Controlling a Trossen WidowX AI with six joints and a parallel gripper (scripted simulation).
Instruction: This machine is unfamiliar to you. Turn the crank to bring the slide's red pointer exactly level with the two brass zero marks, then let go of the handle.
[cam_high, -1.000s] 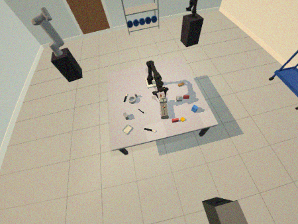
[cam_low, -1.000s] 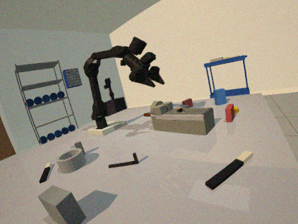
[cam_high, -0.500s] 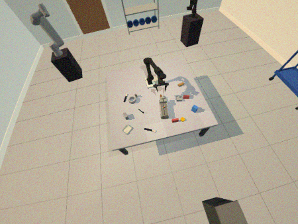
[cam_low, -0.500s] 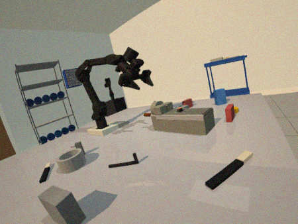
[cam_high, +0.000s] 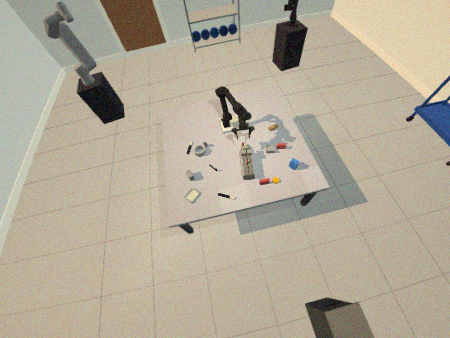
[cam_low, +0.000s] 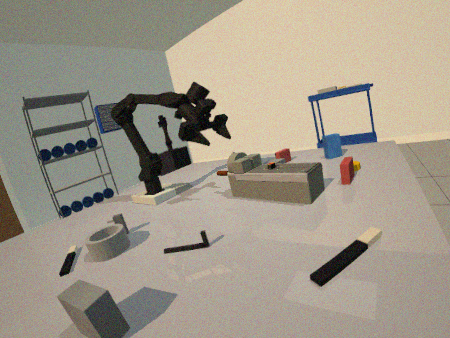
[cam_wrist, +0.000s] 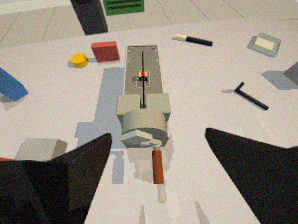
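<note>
The brown crank handle lies 100 mm below my gripper tip and 20 mm behind it. Round my gripper tip: yellow disc: 370 mm ahead, 160 mm below, 130 mm to the left; red pointer: 160 mm ahead, 90 mm below, 30 mm to the right; black l-shaped piece: 300 mm to the right, 160 mm below, 80 mm ahead.
</note>
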